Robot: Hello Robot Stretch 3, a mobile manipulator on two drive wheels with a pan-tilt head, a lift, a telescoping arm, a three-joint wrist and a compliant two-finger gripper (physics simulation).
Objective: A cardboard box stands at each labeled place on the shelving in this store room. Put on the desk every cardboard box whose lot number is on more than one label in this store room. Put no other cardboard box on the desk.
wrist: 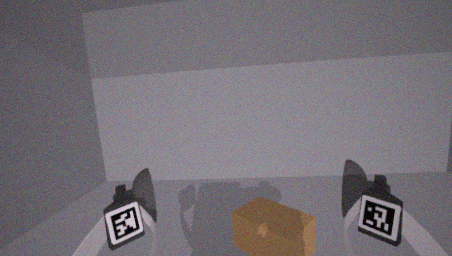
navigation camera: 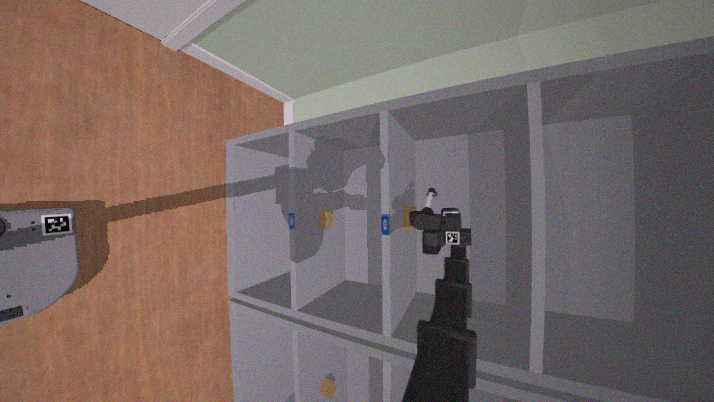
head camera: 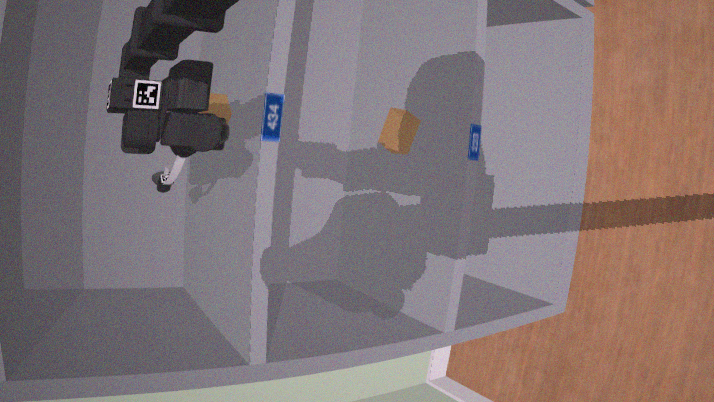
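Places are measured from the robot's base along level axes (x left, y back, z up), in millimetres.
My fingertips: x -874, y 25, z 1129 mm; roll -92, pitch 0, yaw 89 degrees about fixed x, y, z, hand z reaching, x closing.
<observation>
Ahead of a thing's pixels: the offset from my fingertips to its top centre. "spot": to the spot under its first point. Level surfaces: height alone.
A cardboard box @(dx -101, dy +34, dz -88 mm) [head camera: 220, 106] [navigation camera: 408, 218] [wrist: 272, 231] stands on the shelf board behind the blue label 434 @(spot: dx +104, dy +33, dz -154 mm) [head camera: 272, 117] [navigation camera: 385, 224], partly covered by the wrist in the head view. My gripper [wrist: 245, 183] is open. In the wrist view its fingers stand wide apart, with the box between and below them, nearer the right finger, touching neither. A second cardboard box @(dx -104, dy +52, dz -546 mm) [head camera: 398, 131] [navigation camera: 325, 220] stands one shelf lower, behind another blue label @(spot: dx +104, dy +33, dz -610 mm) [head camera: 474, 142] [navigation camera: 291, 221] too blurred to read surely. A third cardboard box @(dx -53, dy +990, dz -546 mm) [navigation camera: 327, 387] shows in the neighbouring bay. The desk does not show.
The grey shelving [head camera: 259, 310] [navigation camera: 535, 200] has side panels and boards close around my arm [navigation camera: 450, 310]. The wooden floor @(dz -1129 mm) [head camera: 650, 125] [navigation camera: 150, 125] lies beyond it, with my base [navigation camera: 40, 270] at the left of the navigation view. A green wall [head camera: 310, 375] [navigation camera: 350, 50] adjoins the shelving.
</observation>
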